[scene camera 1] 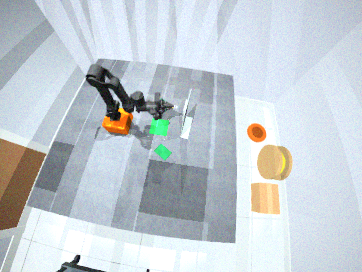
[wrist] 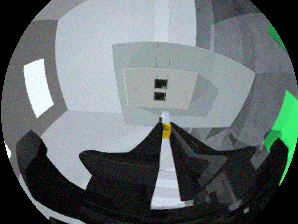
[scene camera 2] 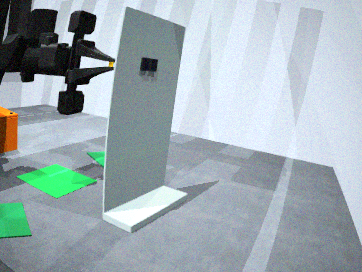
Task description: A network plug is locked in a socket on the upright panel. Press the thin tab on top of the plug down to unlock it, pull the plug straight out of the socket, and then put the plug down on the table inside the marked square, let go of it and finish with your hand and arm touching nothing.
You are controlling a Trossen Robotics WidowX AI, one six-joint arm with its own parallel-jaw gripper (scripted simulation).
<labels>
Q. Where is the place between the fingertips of the gripper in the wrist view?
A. At 165, 125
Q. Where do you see a green marked square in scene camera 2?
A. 55, 180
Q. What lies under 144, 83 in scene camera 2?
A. An upright grey panel.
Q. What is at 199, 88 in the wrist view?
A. An upright grey panel.
</labels>
